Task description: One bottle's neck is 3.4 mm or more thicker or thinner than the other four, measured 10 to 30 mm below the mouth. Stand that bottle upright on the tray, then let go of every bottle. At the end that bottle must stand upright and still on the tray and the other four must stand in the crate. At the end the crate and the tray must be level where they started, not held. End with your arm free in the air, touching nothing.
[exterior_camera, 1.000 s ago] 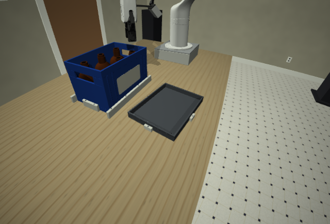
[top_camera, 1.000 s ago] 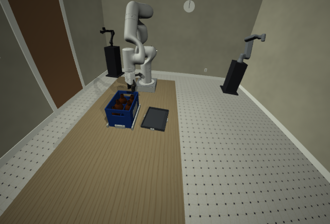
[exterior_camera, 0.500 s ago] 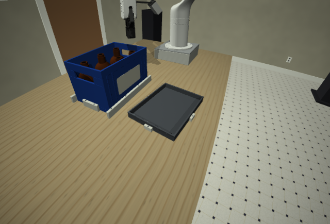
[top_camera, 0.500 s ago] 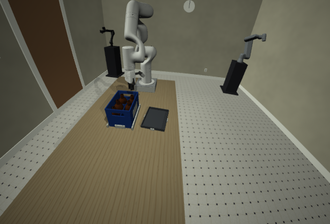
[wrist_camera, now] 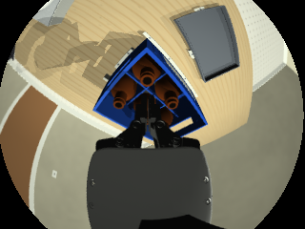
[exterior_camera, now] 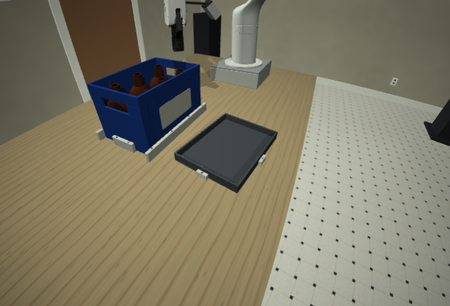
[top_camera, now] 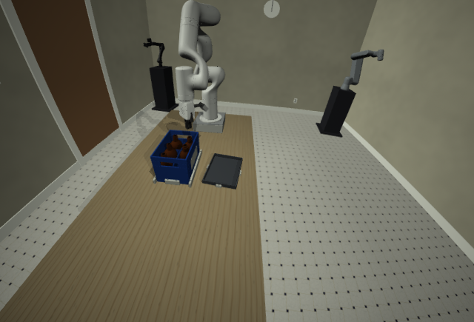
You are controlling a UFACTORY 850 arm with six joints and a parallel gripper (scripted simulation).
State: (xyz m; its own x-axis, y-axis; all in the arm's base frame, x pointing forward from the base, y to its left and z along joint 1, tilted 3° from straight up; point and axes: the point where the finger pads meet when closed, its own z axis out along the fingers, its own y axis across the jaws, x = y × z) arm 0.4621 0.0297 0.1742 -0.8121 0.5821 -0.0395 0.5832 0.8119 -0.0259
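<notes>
Right now the bottle is 90 mm ahead of my hand, 10 mm to the left of it and 160 mm below it. Round my hand: dark grey tray 60 mm ahead, 230 mm to the left, 230 mm below; then blue crate 90 mm ahead, 30 mm to the right, 160 mm below.
</notes>
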